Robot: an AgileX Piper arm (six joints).
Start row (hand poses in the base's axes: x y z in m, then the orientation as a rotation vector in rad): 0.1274, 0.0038, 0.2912, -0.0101, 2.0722, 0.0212
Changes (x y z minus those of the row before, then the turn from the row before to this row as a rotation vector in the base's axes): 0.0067, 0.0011, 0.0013, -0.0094, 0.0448, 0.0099; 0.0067, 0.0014, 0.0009, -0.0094, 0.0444, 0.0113; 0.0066, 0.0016, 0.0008, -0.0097, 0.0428, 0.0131; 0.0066, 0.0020, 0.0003, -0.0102, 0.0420, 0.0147; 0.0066, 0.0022, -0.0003, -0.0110, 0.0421, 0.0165; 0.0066, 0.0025, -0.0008, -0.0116, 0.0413, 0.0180; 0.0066, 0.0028, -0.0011, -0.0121, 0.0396, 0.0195; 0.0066, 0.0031, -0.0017, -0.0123, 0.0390, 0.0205; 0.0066, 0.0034, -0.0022, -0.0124, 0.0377, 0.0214; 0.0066, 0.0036, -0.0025, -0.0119, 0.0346, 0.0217; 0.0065, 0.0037, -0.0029, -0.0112, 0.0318, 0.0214; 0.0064, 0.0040, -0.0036, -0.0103, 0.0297, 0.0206; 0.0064, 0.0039, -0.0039, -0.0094, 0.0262, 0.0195; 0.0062, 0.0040, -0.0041, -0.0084, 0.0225, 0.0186; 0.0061, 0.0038, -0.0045, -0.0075, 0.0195, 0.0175; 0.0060, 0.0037, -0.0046, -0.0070, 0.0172, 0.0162
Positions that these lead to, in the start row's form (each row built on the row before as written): 0.1341, 0.0049, 0.2925, -0.0259, 2.1171, 0.0179; 0.1408, 0.0063, 0.2934, -0.0434, 2.1615, 0.0154; 0.1474, 0.0079, 0.2942, -0.0633, 2.2041, 0.0135; 0.1540, 0.0099, 0.2945, -0.0856, 2.2458, 0.0119; 0.1606, 0.0121, 0.2942, -0.1108, 2.2874, 0.0103; 0.1672, 0.0146, 0.2934, -0.1384, 2.3279, 0.0087; 0.1738, 0.0174, 0.2923, -0.1684, 2.3664, 0.0072; 0.1804, 0.0205, 0.2906, -0.2001, 2.4040, 0.0058; 0.1870, 0.0239, 0.2884, -0.2334, 2.4399, 0.0046; 0.1936, 0.0275, 0.2859, -0.2672, 2.4723, 0.0037; 0.2001, 0.0312, 0.2830, -0.3006, 2.5016, 0.0032; 0.2065, 0.0352, 0.2794, -0.3329, 2.5286, 0.0031; 0.2129, 0.0391, 0.2755, -0.3635, 2.5519, 0.0032; 0.2191, 0.0431, 0.2714, -0.3925, 2.5714, 0.0035; 0.2252, 0.0469, 0.2669, -0.4197, 2.5878, 0.0040; 0.2312, 0.0506, 0.2623, -0.4450, 2.6020, 0.0042
